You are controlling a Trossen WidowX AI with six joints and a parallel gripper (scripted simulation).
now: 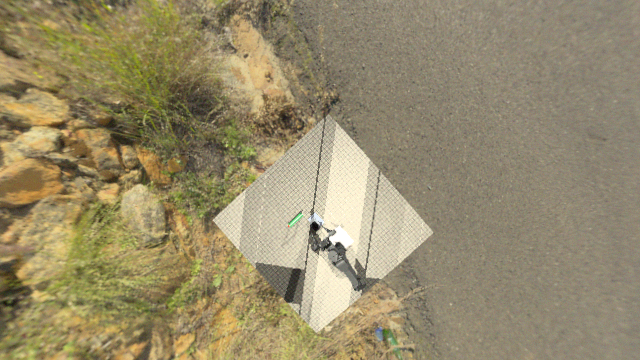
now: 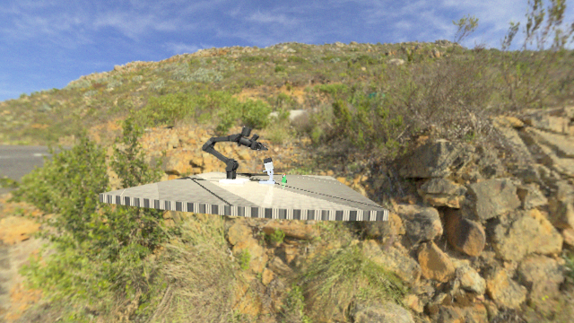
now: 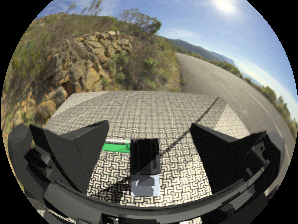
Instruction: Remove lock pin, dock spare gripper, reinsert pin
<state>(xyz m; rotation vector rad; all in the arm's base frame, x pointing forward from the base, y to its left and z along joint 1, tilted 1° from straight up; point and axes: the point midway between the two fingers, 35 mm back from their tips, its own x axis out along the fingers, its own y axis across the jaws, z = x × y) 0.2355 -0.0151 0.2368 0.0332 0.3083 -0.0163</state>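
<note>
My gripper tip is 120 mm short of the green strip, 120 mm to the right of it and 220 mm above it. From my gripper tip the other things lie so: grey mount 20 mm ahead, 10 mm to the left, 190 mm below; spare gripper 20 mm ahead, 10 mm to the left, 120 mm below.
</note>
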